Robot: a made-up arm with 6 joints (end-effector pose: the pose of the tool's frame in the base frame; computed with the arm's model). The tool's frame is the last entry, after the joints. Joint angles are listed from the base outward.
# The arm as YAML. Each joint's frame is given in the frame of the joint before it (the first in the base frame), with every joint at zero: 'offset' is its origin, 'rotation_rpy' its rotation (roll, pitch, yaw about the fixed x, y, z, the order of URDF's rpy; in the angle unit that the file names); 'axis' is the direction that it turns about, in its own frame. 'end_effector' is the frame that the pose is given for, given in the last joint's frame.
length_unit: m
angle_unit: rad
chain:
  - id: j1
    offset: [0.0, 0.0, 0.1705]
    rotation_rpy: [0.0, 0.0, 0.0]
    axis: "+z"
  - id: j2
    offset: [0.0, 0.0, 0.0]
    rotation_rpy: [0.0, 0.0, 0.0]
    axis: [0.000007, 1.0, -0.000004]
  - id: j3
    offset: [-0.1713, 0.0, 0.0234]
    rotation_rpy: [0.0, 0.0, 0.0]
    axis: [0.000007, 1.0, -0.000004]
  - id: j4
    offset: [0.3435, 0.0, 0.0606]
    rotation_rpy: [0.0, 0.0, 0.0]
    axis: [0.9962, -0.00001, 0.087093]
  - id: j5
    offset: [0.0, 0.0, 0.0]
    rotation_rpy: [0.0, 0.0, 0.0]
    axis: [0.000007, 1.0, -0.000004]
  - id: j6
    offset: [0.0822, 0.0, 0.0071]
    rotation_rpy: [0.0, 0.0, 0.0]
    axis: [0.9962, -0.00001, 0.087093]
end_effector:
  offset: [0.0, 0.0, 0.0]
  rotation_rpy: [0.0, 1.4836, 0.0]
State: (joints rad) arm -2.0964 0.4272 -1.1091 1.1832 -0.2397 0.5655
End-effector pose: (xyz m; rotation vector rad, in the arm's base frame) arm -0.0832 -0.1075 0.5874 0.5970 -0.4430 -0.4201
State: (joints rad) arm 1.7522 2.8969 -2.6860 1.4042 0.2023 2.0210
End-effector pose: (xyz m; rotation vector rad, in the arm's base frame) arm -0.1245 0.5875 0.1639 -1.2052 -1.2947 -0.6423
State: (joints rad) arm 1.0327 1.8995 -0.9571 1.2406 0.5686 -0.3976
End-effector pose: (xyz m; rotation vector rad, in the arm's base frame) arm 0.1499 0.3334 0.0209 0.5496 -2.7922 -1.0627
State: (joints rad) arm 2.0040 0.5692 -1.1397 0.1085 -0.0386 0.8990
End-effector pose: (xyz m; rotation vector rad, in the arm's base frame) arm -0.0786 0.1708 0.5719 -0.6078 1.1290 2.7364
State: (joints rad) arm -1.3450 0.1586 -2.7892 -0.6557 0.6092 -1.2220
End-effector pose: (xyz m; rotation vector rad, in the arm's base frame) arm -0.1492 0.5207 0.3978 0.7013 -0.8053 -2.8235
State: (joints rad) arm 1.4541 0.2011 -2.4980 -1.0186 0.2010 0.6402
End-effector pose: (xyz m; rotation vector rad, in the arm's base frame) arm -0.0430 -0.4876 0.5061 0.6936 -0.3190 1.0952
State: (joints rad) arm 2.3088 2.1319 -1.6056 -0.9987 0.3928 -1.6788
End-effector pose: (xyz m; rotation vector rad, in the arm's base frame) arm -0.3168 0.3879 0.1350 -1.5261 -1.6461 -0.5459
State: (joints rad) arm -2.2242 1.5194 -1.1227 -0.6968 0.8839 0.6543
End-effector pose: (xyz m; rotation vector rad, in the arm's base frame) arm -0.2694 -0.2845 0.2034 -2.6622 -0.8423 1.0030
